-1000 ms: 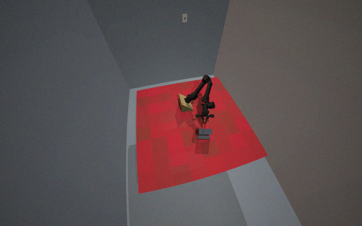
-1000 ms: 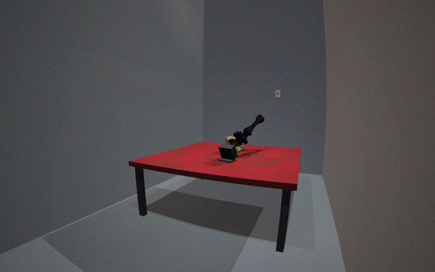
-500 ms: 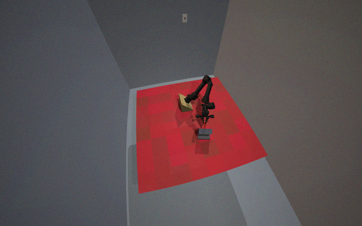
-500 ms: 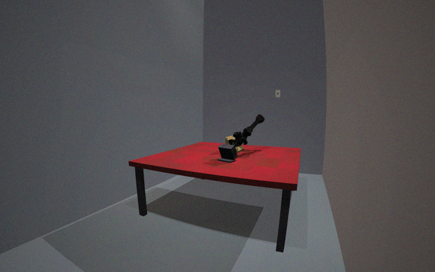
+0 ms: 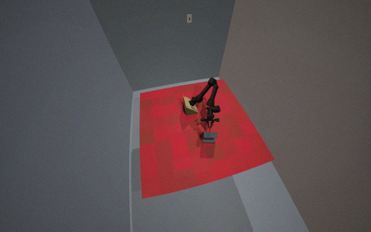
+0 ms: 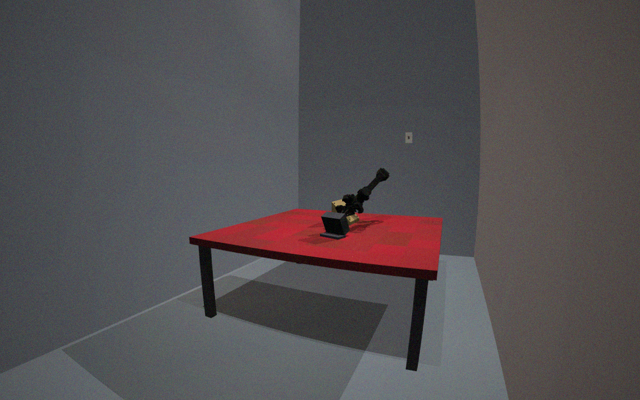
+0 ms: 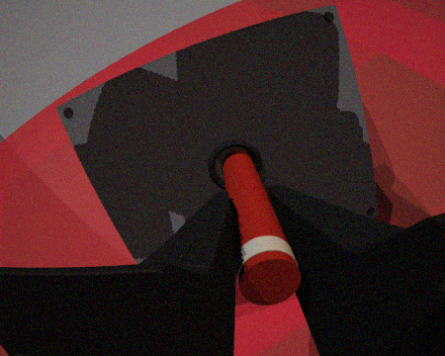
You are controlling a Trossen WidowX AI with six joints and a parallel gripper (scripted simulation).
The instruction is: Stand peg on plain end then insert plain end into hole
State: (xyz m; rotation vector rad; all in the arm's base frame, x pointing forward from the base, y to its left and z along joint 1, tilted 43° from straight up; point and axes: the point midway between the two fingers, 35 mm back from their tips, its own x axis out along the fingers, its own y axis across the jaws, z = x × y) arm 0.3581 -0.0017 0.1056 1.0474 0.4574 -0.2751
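Right now my gripper tip is 50 mm short of the grey sloped panel, 30 mm above it and 20 mm to the left of it. From my gripper tip the other things lie so: red peg: 10 mm to the left, 10 mm behind, 10 mm above.
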